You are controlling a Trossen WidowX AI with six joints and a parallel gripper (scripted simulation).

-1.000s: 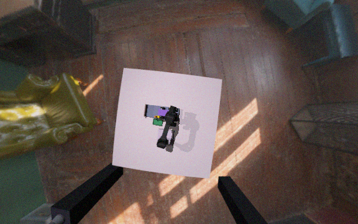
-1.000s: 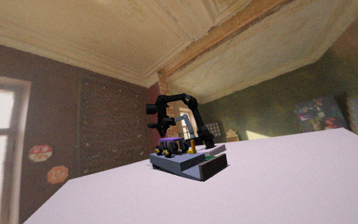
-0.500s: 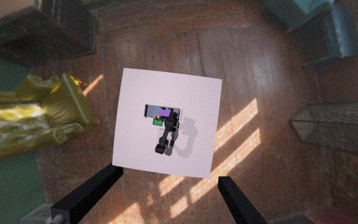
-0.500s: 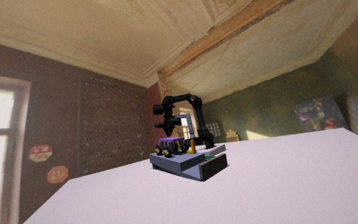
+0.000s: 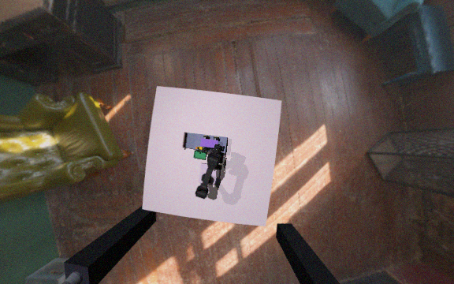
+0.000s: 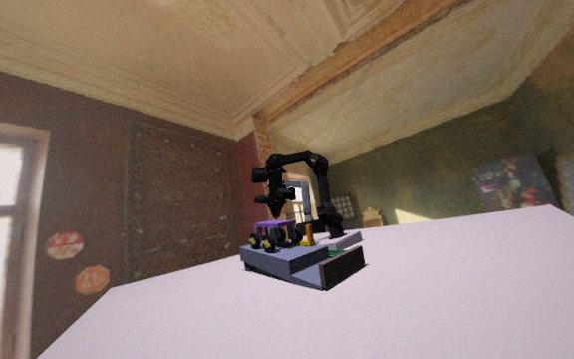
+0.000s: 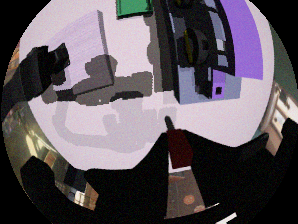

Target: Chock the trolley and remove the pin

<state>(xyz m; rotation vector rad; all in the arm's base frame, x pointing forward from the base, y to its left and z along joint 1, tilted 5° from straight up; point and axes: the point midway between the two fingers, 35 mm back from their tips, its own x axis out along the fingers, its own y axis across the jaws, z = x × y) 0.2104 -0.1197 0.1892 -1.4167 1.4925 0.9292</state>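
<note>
My gripper tip is 230 mm to the right of the green tray and 180 mm above it. Round my gripper tip: yellow chock: 60 mm ahead, 210 mm to the left, 90 mm below; purple-topped trolley: 110 mm ahead, 120 mm to the left, 60 mm below; red stop pin: right at my gripper tip.
</note>
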